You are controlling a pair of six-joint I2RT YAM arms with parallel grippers.
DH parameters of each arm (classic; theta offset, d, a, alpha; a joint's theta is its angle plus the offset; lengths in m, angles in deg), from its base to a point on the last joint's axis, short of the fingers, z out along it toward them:
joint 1: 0 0.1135 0.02 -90
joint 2: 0 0 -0.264 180
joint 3: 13.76 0 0.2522 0
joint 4: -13.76 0 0.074 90
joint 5: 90 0 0 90
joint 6: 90 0.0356 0 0
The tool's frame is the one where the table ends.
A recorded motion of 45 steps. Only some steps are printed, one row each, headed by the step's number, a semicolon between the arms.
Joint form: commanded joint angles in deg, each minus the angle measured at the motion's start. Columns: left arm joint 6, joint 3, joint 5, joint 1, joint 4, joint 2; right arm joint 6, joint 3, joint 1, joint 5, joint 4, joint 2.
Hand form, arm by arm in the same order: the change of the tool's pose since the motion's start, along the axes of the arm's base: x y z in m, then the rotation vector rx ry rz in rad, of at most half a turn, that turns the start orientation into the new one. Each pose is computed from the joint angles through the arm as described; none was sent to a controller.
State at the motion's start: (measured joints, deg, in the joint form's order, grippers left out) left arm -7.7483 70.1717 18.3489 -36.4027 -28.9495 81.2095; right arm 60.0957 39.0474 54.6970 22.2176 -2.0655 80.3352
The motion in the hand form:
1: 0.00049 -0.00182 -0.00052 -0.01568 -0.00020 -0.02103; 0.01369 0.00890 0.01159 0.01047 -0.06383 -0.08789
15: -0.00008 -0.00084 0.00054 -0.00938 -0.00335 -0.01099; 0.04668 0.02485 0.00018 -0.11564 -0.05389 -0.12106
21: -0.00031 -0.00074 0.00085 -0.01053 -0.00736 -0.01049; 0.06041 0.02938 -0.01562 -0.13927 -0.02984 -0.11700
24: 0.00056 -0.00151 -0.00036 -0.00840 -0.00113 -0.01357; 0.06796 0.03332 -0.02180 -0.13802 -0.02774 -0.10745
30: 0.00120 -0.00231 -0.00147 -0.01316 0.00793 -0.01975; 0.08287 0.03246 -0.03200 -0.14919 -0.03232 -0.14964
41: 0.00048 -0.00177 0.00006 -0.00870 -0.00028 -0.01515; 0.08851 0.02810 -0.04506 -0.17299 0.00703 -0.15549
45: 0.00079 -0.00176 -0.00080 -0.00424 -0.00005 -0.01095; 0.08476 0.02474 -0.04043 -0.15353 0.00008 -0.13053
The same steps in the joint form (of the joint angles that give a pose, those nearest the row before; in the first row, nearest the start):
1: 0.18 -0.12 1.33 -0.07 0.84 0.23; 1.13 3.89 -0.63 5.03 0.57 2.31
15: 0.12 -0.04 0.64 -0.06 0.47 0.00; -2.42 11.40 -3.49 6.98 -1.98 11.80
21: 0.16 -0.13 0.55 -0.08 0.67 -0.11; -3.46 12.85 -4.94 5.67 -0.24 16.40
24: 0.19 0.01 0.76 -0.08 0.51 0.24; -4.28 13.83 -5.56 4.77 1.42 18.71
30: 0.02 0.04 1.38 -0.06 0.56 0.52; -4.35 15.16 -7.38 5.68 3.24 22.03
41: 0.19 0.14 0.83 -0.12 0.38 0.28; -4.30 15.20 -8.62 4.56 2.86 24.17
45: 0.19 0.08 0.52 -0.12 0.37 0.36; -5.21 13.73 -8.68 3.18 3.95 22.35

